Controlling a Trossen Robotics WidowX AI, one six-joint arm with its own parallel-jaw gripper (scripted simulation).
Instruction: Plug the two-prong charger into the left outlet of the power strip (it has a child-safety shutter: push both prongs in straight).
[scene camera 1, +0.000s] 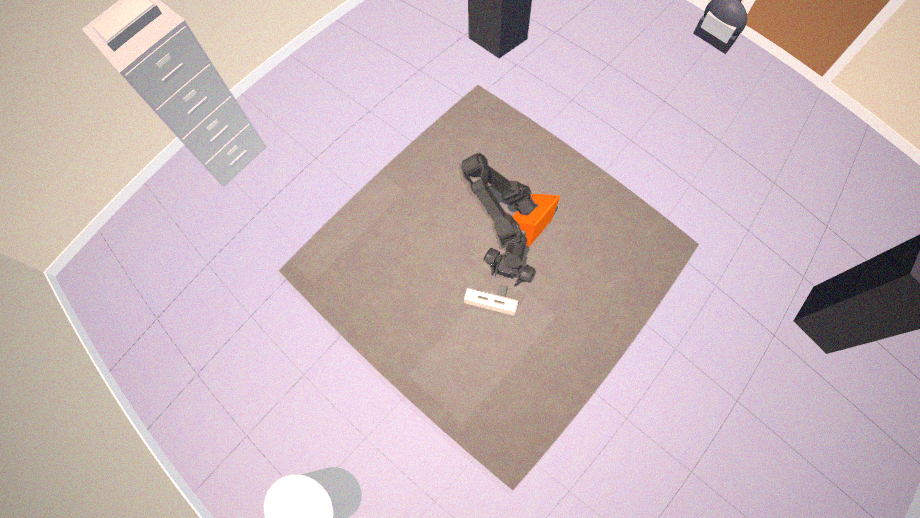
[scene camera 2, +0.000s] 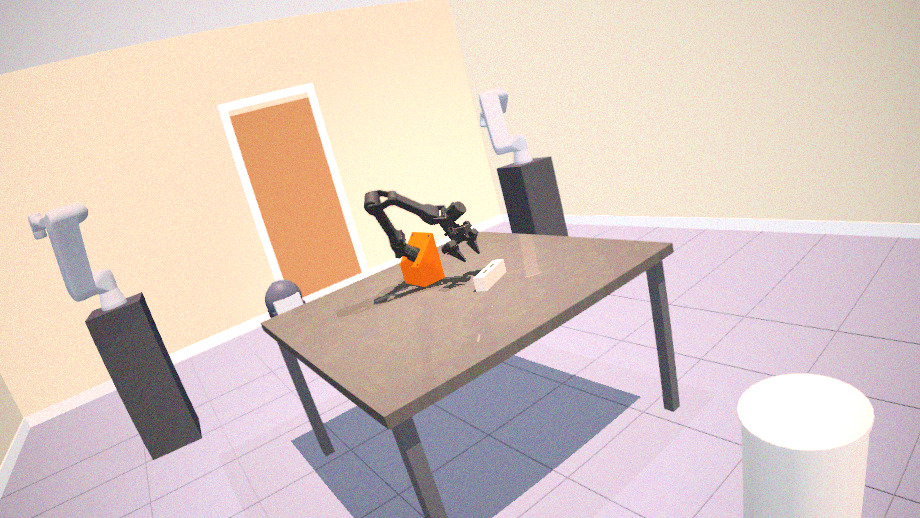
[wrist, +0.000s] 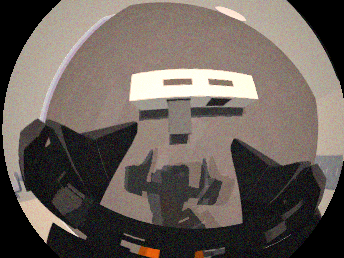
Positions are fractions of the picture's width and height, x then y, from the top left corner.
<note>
The gripper (scene camera 1: 0.55, 0.54) is open, with nothing in its grasp.
The gripper is seen too in the wrist view (wrist: 0.54, 0.53).
</note>
